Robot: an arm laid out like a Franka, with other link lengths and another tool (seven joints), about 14 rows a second.
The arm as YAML. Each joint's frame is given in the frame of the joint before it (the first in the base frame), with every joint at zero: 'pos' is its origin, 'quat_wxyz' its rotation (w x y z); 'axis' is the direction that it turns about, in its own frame. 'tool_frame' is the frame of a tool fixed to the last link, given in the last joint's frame.
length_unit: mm
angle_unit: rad
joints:
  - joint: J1
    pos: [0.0, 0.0, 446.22]
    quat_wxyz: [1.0, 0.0, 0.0, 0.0]
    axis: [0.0, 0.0, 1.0]
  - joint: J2
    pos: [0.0, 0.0, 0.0]
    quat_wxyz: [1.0, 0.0, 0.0, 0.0]
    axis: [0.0, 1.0, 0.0]
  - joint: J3
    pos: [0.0, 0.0, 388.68]
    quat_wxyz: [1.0, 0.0, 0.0, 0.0]
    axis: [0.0, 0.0, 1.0]
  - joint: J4
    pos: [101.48, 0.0, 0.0]
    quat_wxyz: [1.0, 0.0, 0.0, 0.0]
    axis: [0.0, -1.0, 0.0]
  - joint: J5
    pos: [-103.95, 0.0, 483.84]
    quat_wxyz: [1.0, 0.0, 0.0, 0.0]
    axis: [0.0, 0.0, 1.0]
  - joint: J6
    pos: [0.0, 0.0, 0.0]
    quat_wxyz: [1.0, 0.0, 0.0, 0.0]
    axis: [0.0, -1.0, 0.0]
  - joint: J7
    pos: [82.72, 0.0, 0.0]
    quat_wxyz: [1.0, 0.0, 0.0, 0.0]
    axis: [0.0, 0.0, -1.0]
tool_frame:
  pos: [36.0, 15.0, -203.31]
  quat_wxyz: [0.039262, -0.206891, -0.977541, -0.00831]
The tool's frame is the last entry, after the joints.
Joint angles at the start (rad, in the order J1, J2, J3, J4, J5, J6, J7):
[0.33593, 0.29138, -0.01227, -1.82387, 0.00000, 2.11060, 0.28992]
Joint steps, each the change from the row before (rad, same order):
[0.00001, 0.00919, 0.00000, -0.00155, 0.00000, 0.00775, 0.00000]
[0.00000, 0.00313, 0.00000, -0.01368, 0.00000, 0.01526, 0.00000]
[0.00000, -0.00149, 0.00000, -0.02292, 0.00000, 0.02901, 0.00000]
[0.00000, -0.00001, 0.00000, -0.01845, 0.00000, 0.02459, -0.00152]
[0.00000, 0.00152, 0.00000, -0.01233, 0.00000, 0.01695, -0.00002]
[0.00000, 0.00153, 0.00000, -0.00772, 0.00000, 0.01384, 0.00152]
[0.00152, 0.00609, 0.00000, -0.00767, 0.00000, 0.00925, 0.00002]
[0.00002, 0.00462, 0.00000, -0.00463, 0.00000, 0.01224, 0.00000]
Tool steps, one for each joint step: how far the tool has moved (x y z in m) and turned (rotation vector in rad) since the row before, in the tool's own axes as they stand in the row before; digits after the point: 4 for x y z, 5 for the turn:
[-0.0012, 0.0005, 0.0072, 0.00202, 0.00220, 0.00012]
[0.0009, -0.0013, 0.0088, 0.00103, 0.00115, 0.00007]
[0.0014, -0.0018, 0.0088, -0.00492, -0.00575, -0.00039]
[0.0011, -0.0014, 0.0078, -0.00386, -0.00468, -0.00184]
[0.0007, -0.0010, 0.0063, -0.00199, -0.00237, -0.00019]
[0.0000, -0.0003, 0.0039, -0.00308, -0.00350, 0.00127]
[0.0015, -0.0002, 0.0082, 0.00308, 0.00339, -0.00128]
[-0.0005, 0.0001, 0.0047, -0.00189, -0.00231, -0.00019]

